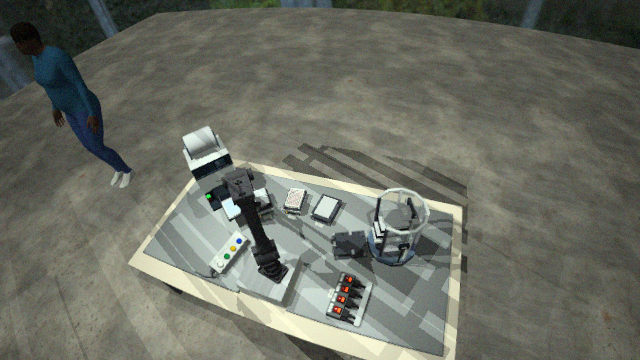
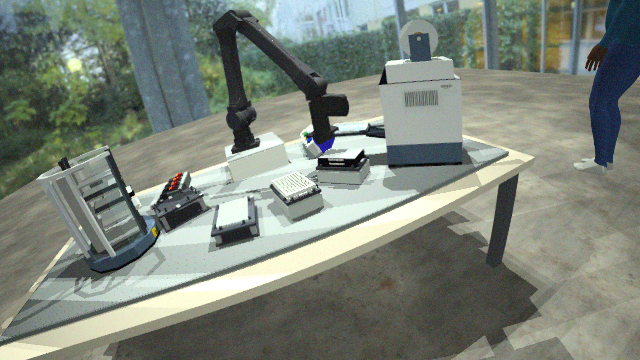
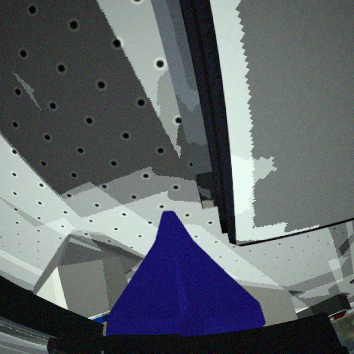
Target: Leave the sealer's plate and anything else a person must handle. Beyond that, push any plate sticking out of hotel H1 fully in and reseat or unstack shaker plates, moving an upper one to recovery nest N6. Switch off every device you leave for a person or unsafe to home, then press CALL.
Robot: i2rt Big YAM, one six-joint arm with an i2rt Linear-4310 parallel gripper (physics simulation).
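Frame: origin at the arm's base, x back, y right, z up, level; millimetres.
Where they show: gripper, fingertip midpoint: (image 3: 167,217); arm's base at its link origin: (image 1: 273,270) (image 2: 246,147).
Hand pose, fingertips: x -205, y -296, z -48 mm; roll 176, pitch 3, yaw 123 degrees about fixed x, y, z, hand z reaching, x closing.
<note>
Things, the pixels of their top centre, and the offset from my fingertips. "spot": a spot on its surface instead.
- black plate with a white lid, top centre: (image 2: 340,153) (image 1: 260,197) dx -112, dy -31, dz +44 mm
- white device at a spot on its surface: (image 2: 345,175) spot: dx -169, dy -23, dz -8 mm
- white-welled plate at its top centre: (image 2: 292,182) (image 1: 294,197) dx -212, dy +135, dz +31 mm
- white-topped plate at its top centre: (image 2: 232,210) (image 1: 326,206) dx -252, dy +312, dz +9 mm
- sealer at its top centre: (image 2: 411,21) (image 1: 196,133) dx -83, dy -336, dz +417 mm
- pale plate at its top centre: (image 2: 348,125) (image 1: 231,206) dx +34, dy -104, dz +86 mm
- button box at its top centre: (image 3: 60,335) (image 2: 311,130) (image 1: 225,248) dx +235, dy +14, dz +45 mm
- dark nest at its top centre: (image 2: 174,196) (image 1: 349,240) dx -108, dy +528, dz +37 mm
My gripper (image 2: 327,145) (image 3: 167,217) is shut and empty, blue fingertips pointing down, low beside a black plate with a white lid (image 2: 345,154) (image 3: 300,125). That plate sits on a white device (image 2: 345,175). A white-welled plate (image 1: 295,197) (image 2: 294,185) lies on the neighbouring device. A white-topped plate (image 1: 328,207) (image 2: 234,212) rests on a dark nest. The sealer (image 1: 209,161) (image 2: 422,120) has a pale plate (image 1: 231,207) in front. Hotel base (image 1: 395,256) (image 2: 122,257) carries stacked plates. Four switches (image 1: 342,299) glow red-orange. The button box (image 1: 229,253) (image 2: 312,149) (image 3: 90,285) has coloured buttons; fingertip contact cannot be told.
A dark nest (image 1: 350,244) (image 2: 180,206) without a plate stands beside the hotel. The arm's white base block (image 1: 267,280) (image 2: 257,156) stands between the button box and the switch strip. A person (image 1: 62,85) (image 2: 617,90) stands on the floor beyond the sealer end.
</note>
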